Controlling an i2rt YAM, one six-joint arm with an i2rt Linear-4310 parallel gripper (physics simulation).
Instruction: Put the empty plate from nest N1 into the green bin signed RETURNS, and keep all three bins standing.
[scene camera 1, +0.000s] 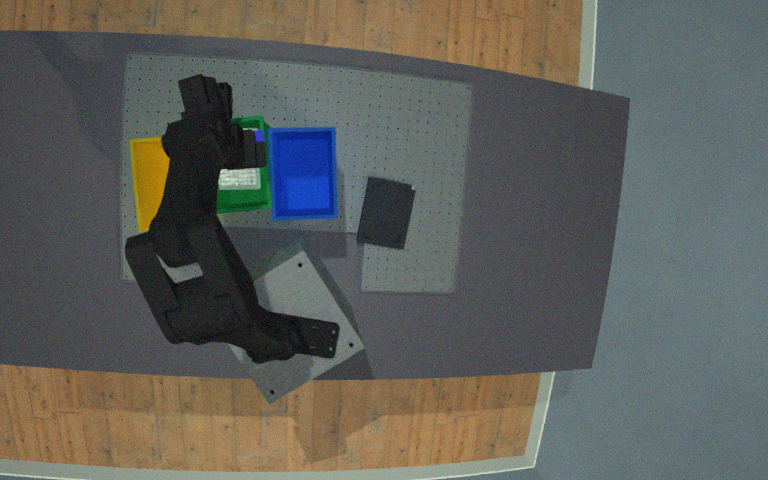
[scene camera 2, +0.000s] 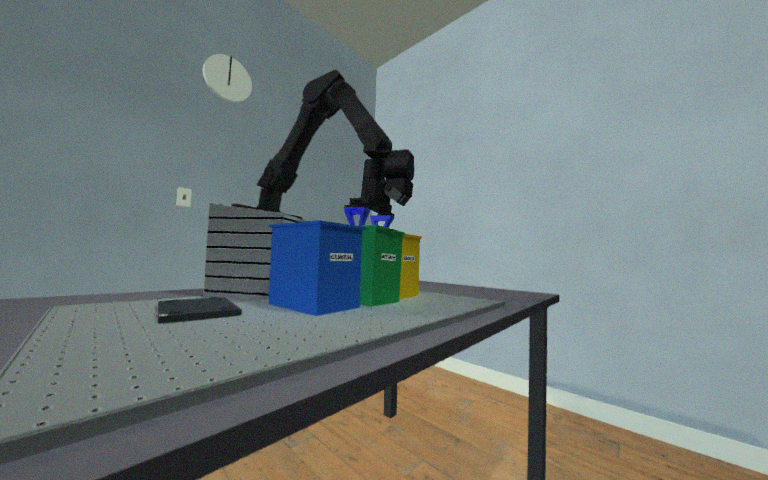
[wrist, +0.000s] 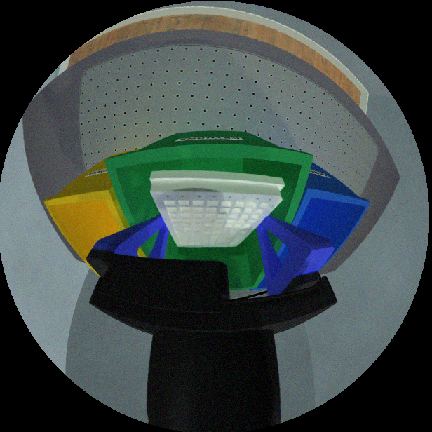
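Seen in the pictures: arm's base at its link origin: (scene camera 1: 286, 332) (scene camera 2: 267, 214).
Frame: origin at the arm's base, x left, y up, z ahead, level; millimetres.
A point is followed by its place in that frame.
Note:
The white many-welled plate (scene camera 1: 239, 178) @(x 147, y -90, z 271 mm) (wrist: 215, 215) is between the blue fingers of my gripper (scene camera 2: 369, 221) (wrist: 212, 216), which press on its two sides. In the wrist view the plate is tilted over the opening of the green bin (scene camera 1: 243, 210) @(x 122, y -52, z 213 mm) (scene camera 2: 379, 277) @(x 141, y -168, z 388 mm) (wrist: 210, 151). In the second scene view the fingers show above the green rim and the plate is hidden. The yellow bin (scene camera 1: 135, 186) @(x 342, y -55, z 221 mm) (scene camera 2: 410, 271) @(x 312, y -161, z 318 mm) (wrist: 85, 215) and the blue bin (scene camera 1: 275, 175) @(x 76, y -95, z 291 mm) (scene camera 2: 317, 271) @(x -20, y -151, z 399 mm) (wrist: 330, 215) stand upright on either side, and so does the green one. The nest N1 cannot be made out.
A dark flat block (scene camera 1: 386, 213) @(x -192, y -223, z 250 mm) (scene camera 2: 198, 309) @(x -197, y -223, z 299 mm) lies on the perforated board (scene camera 1: 419, 141) @(x -240, y -235, z 441 mm) (scene camera 2: 113, 362) @(x -288, y -235, z 494 mm) (wrist: 190, 80) beyond the blue bin. The arm's base stands on a grey slatted pedestal (scene camera 1: 300, 294) @(x -15, y -6, z 78 mm) (scene camera 2: 237, 254) @(x -92, y -126, z 68 mm) behind the bins. The bins stand side by side, close together.

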